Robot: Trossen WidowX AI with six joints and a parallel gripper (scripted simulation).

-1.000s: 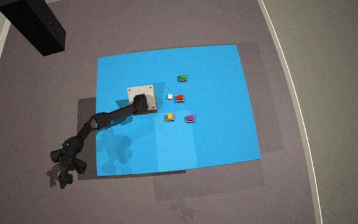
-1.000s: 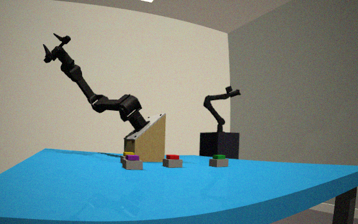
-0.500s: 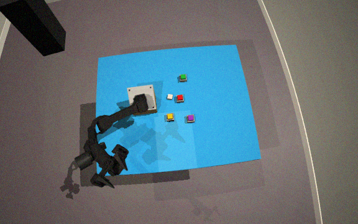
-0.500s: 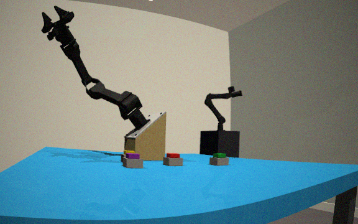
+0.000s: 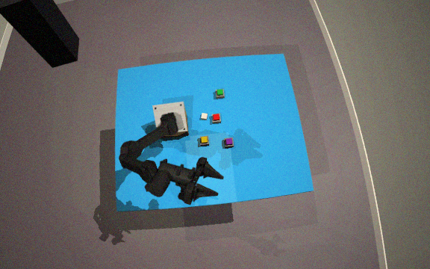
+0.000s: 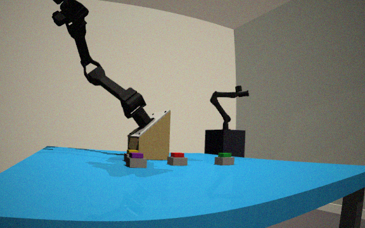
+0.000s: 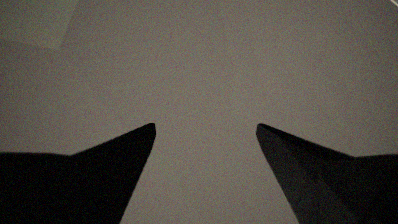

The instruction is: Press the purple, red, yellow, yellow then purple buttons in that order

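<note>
Right now my gripper tip is 12 cm short of the purple button, 29 cm to the right of it and 52 cm above it. From my gripper tip the other things lie so: yellow button (1 cm behind, 32 cm to the left, 52 cm below); then small white block (1 cm ahead, 47 cm to the left, 54 cm below); then red button (8 cm ahead, 44 cm to the left, 52 cm below).
</note>
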